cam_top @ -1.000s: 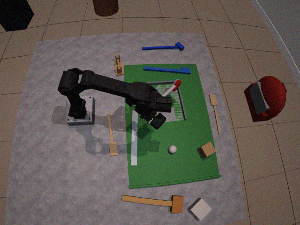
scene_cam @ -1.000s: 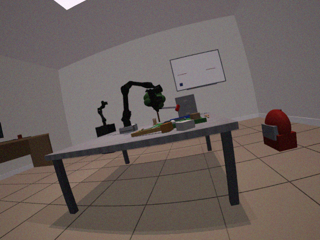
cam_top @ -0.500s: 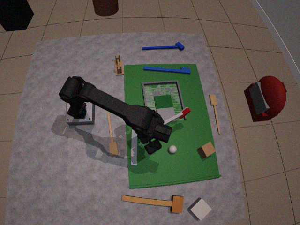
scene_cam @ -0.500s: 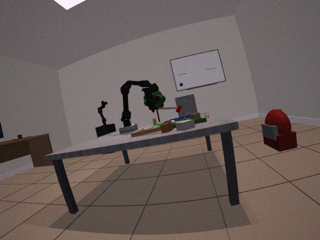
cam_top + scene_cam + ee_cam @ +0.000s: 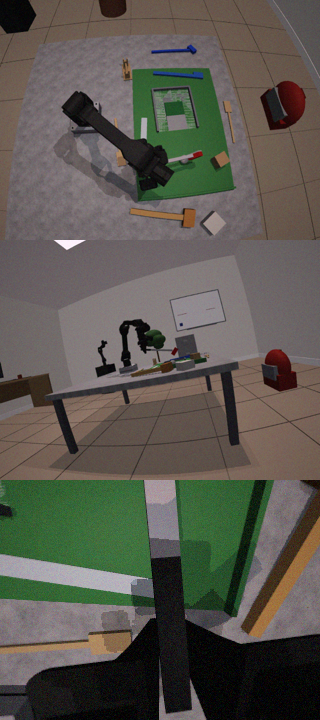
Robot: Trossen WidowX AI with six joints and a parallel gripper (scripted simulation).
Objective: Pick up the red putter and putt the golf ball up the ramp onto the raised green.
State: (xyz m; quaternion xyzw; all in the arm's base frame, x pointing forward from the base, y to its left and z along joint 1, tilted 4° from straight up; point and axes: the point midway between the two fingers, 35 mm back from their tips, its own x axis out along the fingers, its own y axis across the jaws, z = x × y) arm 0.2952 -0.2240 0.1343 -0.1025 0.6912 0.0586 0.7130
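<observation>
The white strip lies 140 mm below my gripper tip, 120 mm to the left of it and 10 mm behind it. Round my gripper tip: red putter 110 mm ahead, 30 mm to the left; then tan block 370 mm ahead, 110 mm below, 40 mm to the left; then white golf ball 190 mm ahead, 120 mm below, 50 mm to the left.
</observation>
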